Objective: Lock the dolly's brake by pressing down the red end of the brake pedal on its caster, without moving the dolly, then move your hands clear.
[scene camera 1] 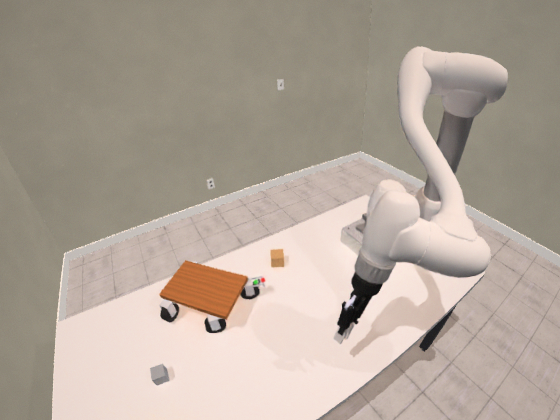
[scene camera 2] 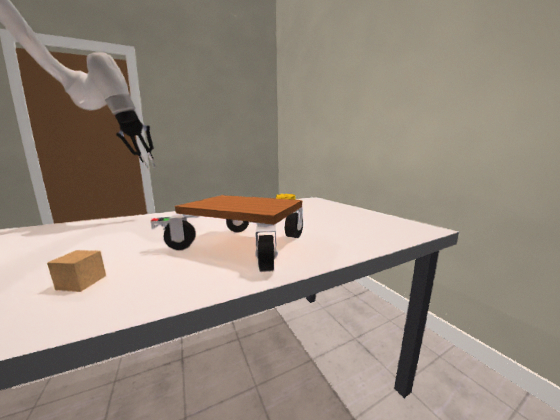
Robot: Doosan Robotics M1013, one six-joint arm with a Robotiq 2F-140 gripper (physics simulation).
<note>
I see my gripper, a brown block and a dolly.
My gripper also shows in scene camera 2.
</note>
